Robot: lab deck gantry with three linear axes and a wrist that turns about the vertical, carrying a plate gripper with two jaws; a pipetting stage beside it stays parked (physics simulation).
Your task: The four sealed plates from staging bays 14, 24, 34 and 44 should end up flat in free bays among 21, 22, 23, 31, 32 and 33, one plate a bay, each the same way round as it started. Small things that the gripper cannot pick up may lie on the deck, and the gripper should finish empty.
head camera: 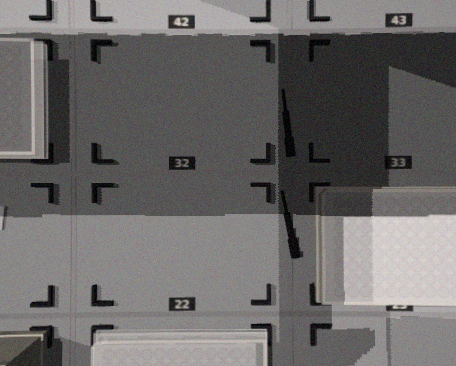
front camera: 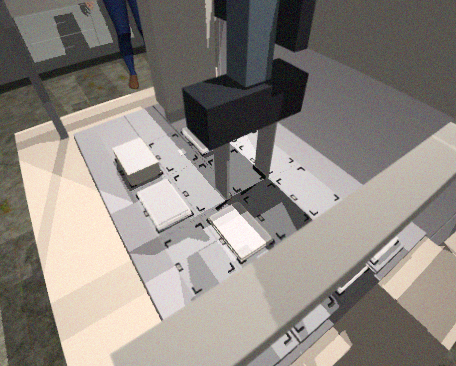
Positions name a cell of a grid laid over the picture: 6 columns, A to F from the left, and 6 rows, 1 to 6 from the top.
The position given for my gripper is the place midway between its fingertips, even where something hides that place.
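Observation:
My gripper (front camera: D3), visible. Tall pale box (front camera: B3). Bay 22 (head camera: C4). Also bay 22 (front camera: C3). Bay 32 (front camera: D3).

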